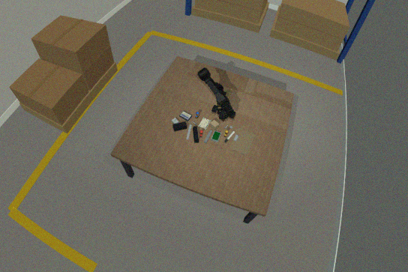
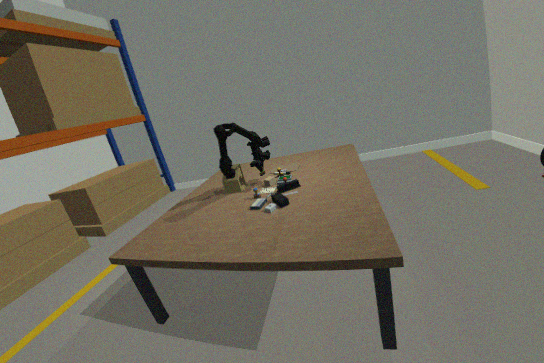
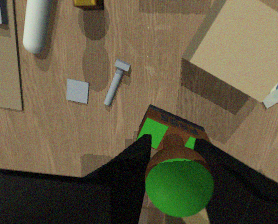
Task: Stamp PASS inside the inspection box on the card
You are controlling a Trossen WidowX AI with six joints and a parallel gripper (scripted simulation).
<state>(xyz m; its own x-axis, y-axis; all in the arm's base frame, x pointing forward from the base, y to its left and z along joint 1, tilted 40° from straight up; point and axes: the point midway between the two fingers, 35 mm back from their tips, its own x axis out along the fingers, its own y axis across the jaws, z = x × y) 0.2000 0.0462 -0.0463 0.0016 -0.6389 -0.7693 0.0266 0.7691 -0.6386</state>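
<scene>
Right now my gripper tip is 14 cm short of the green ink pad and 8 cm above it. From my gripper tip the other things lie so: green stamp right at my gripper tip; grey square plate 1 cm ahead, 9 cm to the left, 8 cm below; tan block 5 cm ahead, 5 cm to the right, 6 cm below.
</scene>
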